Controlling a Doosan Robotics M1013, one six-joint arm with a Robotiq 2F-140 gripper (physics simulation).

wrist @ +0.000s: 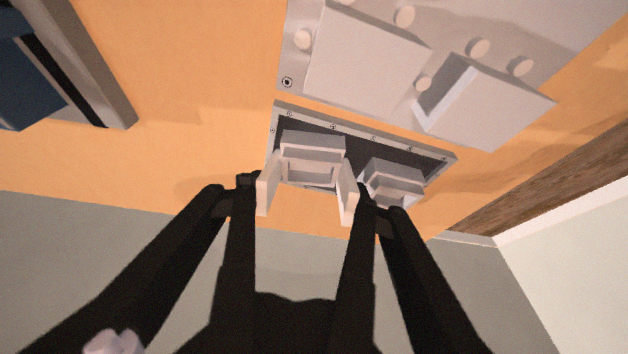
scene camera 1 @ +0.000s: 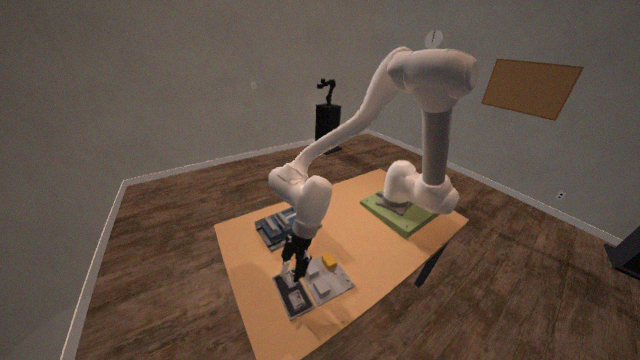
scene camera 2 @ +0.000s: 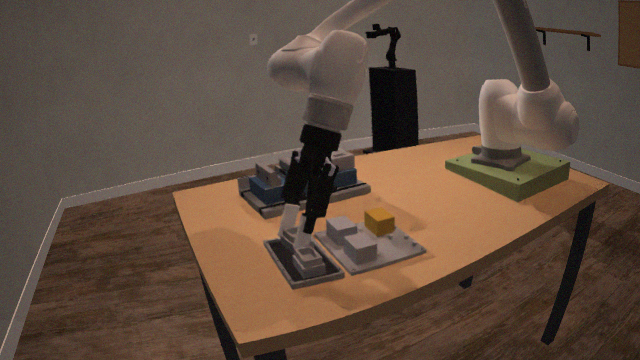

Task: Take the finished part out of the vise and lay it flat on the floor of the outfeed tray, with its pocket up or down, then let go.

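Seen in the pictures: gripper, between the fingertips: (wrist: 310,166) (scene camera 1: 287,280) (scene camera 2: 292,242); arm's base, origin of its link: (scene camera 1: 394,203) (scene camera 2: 501,160).
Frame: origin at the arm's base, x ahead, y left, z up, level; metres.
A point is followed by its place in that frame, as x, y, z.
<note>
My gripper (scene camera 1: 292,274) {0.772, -0.057, -0.023} (scene camera 2: 293,237) {0.772, -0.057, -0.023} (wrist: 310,166) {0.772, -0.057, -0.023} is shut on a light grey finished part (wrist: 312,144) {0.739, -0.055, -0.018}, one finger on each side. The part is close to level, its pocket facing up towards the wrist camera. It is low at the far-left end of the outfeed tray (scene camera 1: 285,296) {0.814, -0.014, -0.037} (scene camera 2: 286,261) {0.811, -0.019, -0.037} (wrist: 361,146) {0.753, -0.006, -0.037}, which has a dark floor and grey rim. Whether its underside touches the floor is hidden. A second grey part (scene camera 1: 296,299) {0.796, 0.032, -0.016} (scene camera 2: 308,263) {0.810, 0.055, -0.008} (wrist: 395,176) {0.773, 0.031, -0.016} sits in the tray's other end, pocket up. The blue and grey vise (scene camera 1: 272,227) {0.686, -0.279, 0.053} (scene camera 2: 266,191) {0.709, -0.261, 0.012} (wrist: 30,75) {0.687, -0.258, -0.015} stands at the back left.
Right beside the tray lies a grey plate (scene camera 1: 341,287) {0.628, 0.109, -0.035} (scene camera 2: 387,259) {0.666, 0.109, -0.035} (wrist: 294,65) {0.680, -0.070, -0.035} with pegs, two grey blocks and a yellow-orange block (scene camera 1: 328,262) {0.601, 0.006, 0.001} (scene camera 2: 379,221) {0.608, 0.021, -0.001}. The arm's base stands on a green block (scene camera 1: 406,227) {0.158, 0.149, 0.010} (scene camera 2: 520,186) {0.182, 0.174, 0.004} at the table's far right.
</note>
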